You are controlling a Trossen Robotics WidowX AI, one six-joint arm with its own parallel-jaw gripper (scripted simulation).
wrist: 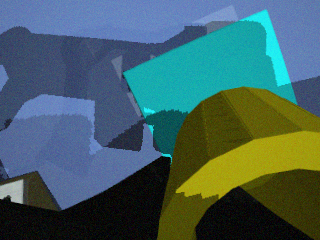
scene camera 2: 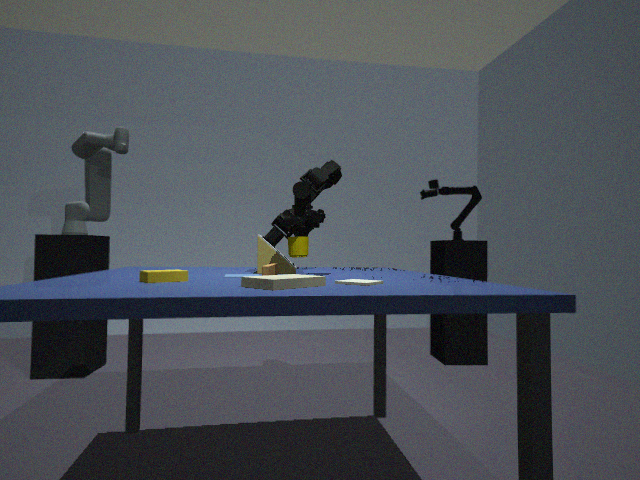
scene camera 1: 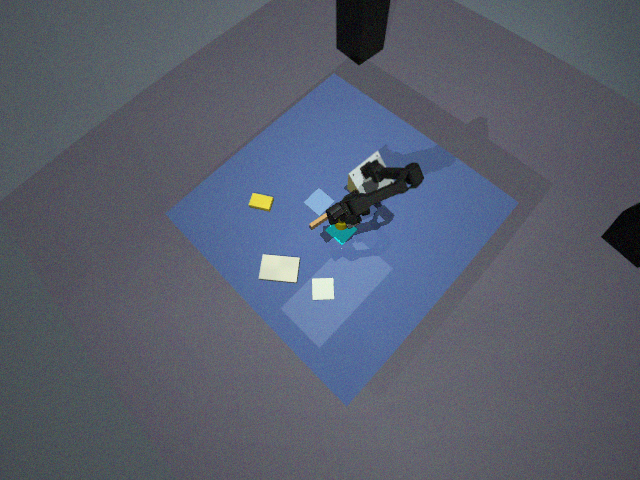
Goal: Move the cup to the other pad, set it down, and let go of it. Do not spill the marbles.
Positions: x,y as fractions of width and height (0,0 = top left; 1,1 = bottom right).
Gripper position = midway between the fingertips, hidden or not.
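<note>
Cream slab (scene camera 2: 0.45,0.59) visible, with scene camera 1 likewise showing the slab (scene camera 1: 0.43,0.56); in the wrist view the slab is out of frame. Also visible: a cyan pad (wrist: 0.77,0.22) and a yellow cup (wrist: 0.79,0.58). My gripper (scene camera 2: 0.47,0.52) is visible, and the wrist view shows the gripper (wrist: 0.57,0.71) as well.
</note>
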